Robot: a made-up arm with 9 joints. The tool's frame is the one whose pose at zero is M. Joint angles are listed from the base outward.
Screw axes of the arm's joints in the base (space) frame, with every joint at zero. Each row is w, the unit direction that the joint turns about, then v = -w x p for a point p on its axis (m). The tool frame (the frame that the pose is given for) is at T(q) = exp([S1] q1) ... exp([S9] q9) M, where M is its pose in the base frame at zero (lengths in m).
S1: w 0 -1 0 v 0.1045 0.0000 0.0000
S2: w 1 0 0 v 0.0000 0.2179 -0.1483
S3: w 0 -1 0 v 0.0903 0.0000 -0.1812
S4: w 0 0 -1 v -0.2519 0.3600 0.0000
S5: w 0 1 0 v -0.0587 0.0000 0.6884
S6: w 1 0 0 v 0.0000 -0.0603 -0.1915
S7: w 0 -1 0 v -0.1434 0.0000 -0.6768
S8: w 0 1 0 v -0.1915 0.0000 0.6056
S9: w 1 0 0 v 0.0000 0.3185 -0.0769
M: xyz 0.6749 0.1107 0.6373 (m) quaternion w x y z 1 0 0 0
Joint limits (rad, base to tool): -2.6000..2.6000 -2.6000..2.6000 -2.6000..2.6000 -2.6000..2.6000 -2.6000..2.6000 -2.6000..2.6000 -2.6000..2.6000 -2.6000..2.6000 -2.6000..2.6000
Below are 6 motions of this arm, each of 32 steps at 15 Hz.
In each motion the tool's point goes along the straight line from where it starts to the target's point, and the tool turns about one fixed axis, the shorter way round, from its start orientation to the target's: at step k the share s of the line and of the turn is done. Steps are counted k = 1, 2, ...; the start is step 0. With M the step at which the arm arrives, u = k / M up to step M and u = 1 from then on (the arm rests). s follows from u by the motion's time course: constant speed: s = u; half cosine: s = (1 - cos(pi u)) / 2; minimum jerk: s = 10 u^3 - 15 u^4 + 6 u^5.
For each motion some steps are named. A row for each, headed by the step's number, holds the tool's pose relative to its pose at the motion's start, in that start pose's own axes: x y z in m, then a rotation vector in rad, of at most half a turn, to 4 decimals.
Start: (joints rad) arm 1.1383 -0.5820 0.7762 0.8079 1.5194 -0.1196 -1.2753 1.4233 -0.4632
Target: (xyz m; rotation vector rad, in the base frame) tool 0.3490 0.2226 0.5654 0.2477 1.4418 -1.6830
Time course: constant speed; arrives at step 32
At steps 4, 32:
4: 0.0125 0.0245 -0.0088 0.2241 -0.0503 -0.1357
32: 0.1003 0.1963 -0.0707 1.7931 -0.4028 -1.0858

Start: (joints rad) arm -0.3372 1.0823 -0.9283 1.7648 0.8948 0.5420 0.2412 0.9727 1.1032
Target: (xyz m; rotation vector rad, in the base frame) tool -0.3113 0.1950 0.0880 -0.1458 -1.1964 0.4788
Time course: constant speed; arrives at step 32
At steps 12, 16, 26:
12: 0.1348 -0.0160 -0.0386 -0.1726 0.0872 -0.6321
16: 0.1797 -0.0214 -0.0514 -0.2301 0.1163 -0.8429
26: 0.2921 -0.0347 -0.0836 -0.3740 0.1889 -1.3697

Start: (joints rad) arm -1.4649 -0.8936 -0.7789 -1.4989 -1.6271 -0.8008 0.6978 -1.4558 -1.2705
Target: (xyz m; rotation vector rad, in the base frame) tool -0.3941 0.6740 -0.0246 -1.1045 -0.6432 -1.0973
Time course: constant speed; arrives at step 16
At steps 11, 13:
11: -0.1231 0.4304 0.0553 -0.5062 0.0697 0.0144
13: -0.1455 0.5087 0.0654 -0.5983 0.0824 0.0170

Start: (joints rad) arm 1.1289 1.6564 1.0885 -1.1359 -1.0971 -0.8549 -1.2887 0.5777 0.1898
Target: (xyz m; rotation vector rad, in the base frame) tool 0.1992 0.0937 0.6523 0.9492 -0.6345 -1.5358
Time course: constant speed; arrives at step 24
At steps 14, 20, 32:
14: 0.0532 -0.2606 -0.6094 -0.7257 -0.4010 -0.6918
20: 0.0759 -0.3723 -0.8705 -1.0368 -0.5729 -0.9883
32: 0.0911 -0.4468 -1.0447 -1.2441 -0.6874 -1.1859

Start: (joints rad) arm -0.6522 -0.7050 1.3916 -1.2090 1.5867 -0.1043 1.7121 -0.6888 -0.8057
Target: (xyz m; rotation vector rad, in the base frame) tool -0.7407 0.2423 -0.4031 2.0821 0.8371 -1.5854
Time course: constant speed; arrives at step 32
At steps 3, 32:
3: 0.0203 0.0939 0.0227 -0.0284 0.0297 0.1654
32: 0.2162 1.0019 0.2420 -0.3034 0.3170 1.7646

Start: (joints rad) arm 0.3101 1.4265 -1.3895 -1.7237 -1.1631 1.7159 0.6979 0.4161 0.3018
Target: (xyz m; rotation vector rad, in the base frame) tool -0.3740 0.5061 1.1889 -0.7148 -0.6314 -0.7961
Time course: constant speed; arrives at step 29
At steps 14, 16, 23, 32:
14: 0.1248 -0.2656 -0.2399 0.1040 0.1944 -0.1858
16: 0.1427 -0.3035 -0.2742 0.1188 0.2221 -0.2124
23: 0.2051 -0.4363 -0.3941 0.1708 0.3193 -0.3053
32: 0.2586 -0.5501 -0.4969 0.2153 0.4026 -0.3850

